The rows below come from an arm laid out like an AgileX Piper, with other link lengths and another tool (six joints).
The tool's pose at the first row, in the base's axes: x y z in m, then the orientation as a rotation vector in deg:
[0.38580 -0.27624 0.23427 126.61 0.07 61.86]
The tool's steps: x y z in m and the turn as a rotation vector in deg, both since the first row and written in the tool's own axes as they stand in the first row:
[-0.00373 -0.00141 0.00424 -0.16 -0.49 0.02]
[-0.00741 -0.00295 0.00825 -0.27 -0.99 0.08]
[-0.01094 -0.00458 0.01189 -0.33 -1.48 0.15]
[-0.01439 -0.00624 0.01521 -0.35 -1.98 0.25]
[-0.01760 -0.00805 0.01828 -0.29 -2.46 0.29]
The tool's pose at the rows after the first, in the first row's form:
[0.38671 -0.27858 0.22902 126.74 -0.25 61.29]
[0.38752 -0.28068 0.22383 126.92 -0.60 60.75]
[0.38820 -0.28245 0.21885 127.14 -0.92 60.23]
[0.38872 -0.28400 0.21406 127.40 -1.26 59.72]
[0.38926 -0.28523 0.20945 127.72 -1.48 59.22]

